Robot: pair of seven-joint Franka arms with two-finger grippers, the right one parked.
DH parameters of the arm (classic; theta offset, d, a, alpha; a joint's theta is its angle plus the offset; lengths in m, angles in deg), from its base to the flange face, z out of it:
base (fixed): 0 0 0 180
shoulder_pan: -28.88 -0.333 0 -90
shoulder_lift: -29.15 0 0 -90
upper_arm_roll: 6.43 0.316 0.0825 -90
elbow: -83.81 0 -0.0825 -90
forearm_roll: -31.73 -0.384 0 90
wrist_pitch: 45.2 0 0.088 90
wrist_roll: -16.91 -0.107 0 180
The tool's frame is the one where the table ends.
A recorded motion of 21 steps. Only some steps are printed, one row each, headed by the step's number.
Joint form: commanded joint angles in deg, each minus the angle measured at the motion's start. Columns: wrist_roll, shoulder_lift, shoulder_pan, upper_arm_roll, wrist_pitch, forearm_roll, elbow.
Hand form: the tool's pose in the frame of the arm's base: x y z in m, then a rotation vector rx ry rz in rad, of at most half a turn. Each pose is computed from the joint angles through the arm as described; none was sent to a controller.
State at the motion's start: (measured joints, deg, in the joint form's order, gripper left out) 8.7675 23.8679 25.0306 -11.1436 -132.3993 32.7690 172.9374
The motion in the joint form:
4: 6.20 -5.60 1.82 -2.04 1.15 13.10 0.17
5: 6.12 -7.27 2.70 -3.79 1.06 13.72 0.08
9: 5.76 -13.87 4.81 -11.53 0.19 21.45 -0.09
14: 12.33 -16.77 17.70 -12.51 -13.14 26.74 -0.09
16: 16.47 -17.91 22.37 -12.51 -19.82 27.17 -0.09
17: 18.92 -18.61 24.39 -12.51 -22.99 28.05 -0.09
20: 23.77 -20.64 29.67 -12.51 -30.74 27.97 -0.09
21: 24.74 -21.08 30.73 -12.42 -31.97 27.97 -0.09
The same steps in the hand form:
4: 0.5890 -0.0709 0.5205 2.8523 -0.1478 -0.3617
5: 0.5907 -0.0975 0.5052 2.8287 -0.2080 -0.4051
9: 0.5829 -0.2043 0.4505 2.6219 -0.3859 -0.5625
14: 0.5500 -0.3511 0.4361 2.5684 -0.4222 -0.4538
16: 0.5359 -0.3976 0.4304 2.5759 -0.3800 -0.3872
17: 0.5291 -0.4182 0.4267 2.5689 -0.3354 -0.3672
20: 0.5074 -0.4682 0.4127 2.5712 -0.2792 -0.3076
21: 0.5024 -0.4774 0.4090 2.5721 -0.2681 -0.3030

